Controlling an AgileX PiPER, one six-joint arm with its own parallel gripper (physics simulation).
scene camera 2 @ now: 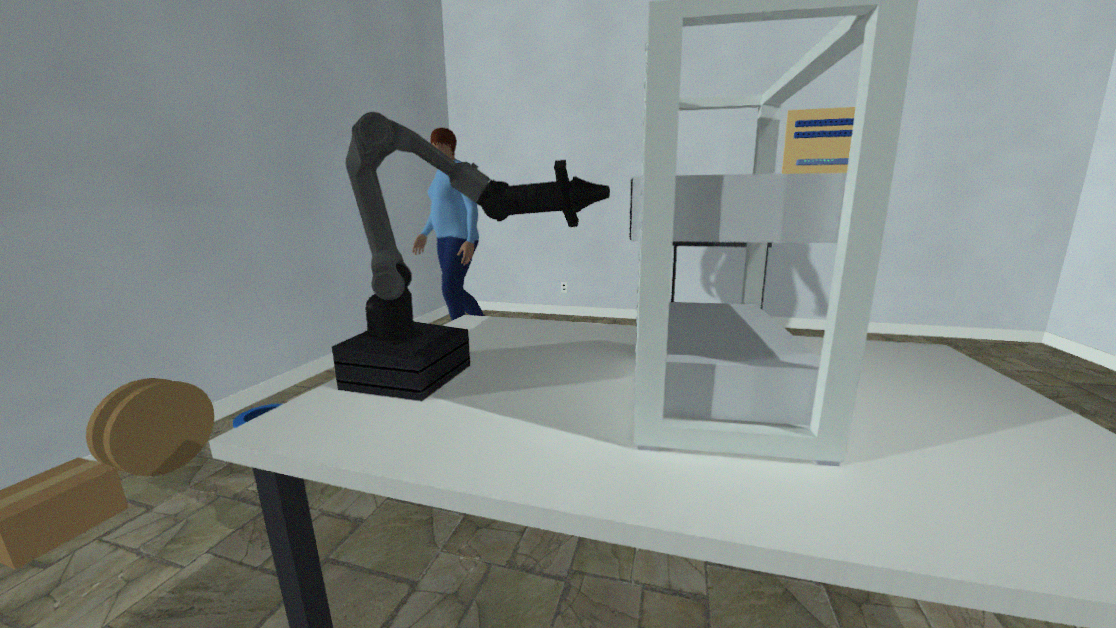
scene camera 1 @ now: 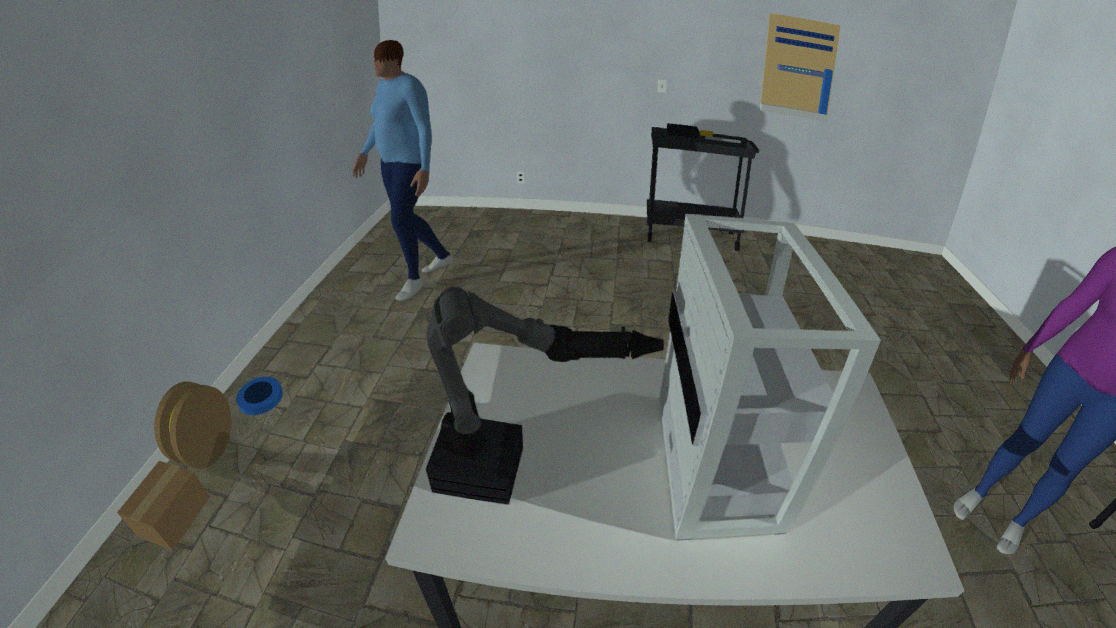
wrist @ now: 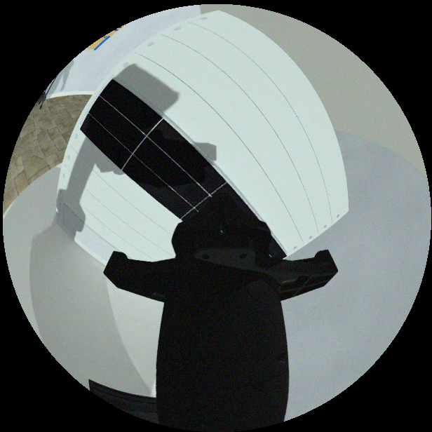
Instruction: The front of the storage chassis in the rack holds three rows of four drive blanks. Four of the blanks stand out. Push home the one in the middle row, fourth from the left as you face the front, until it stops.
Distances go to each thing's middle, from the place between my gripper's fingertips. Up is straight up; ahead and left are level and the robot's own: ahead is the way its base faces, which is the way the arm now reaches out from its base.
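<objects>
Rack [scene camera 2: 708,360]: my hand is 9 cm above it, 5 cm to the right of it and 20 cm short of it.
</objects>
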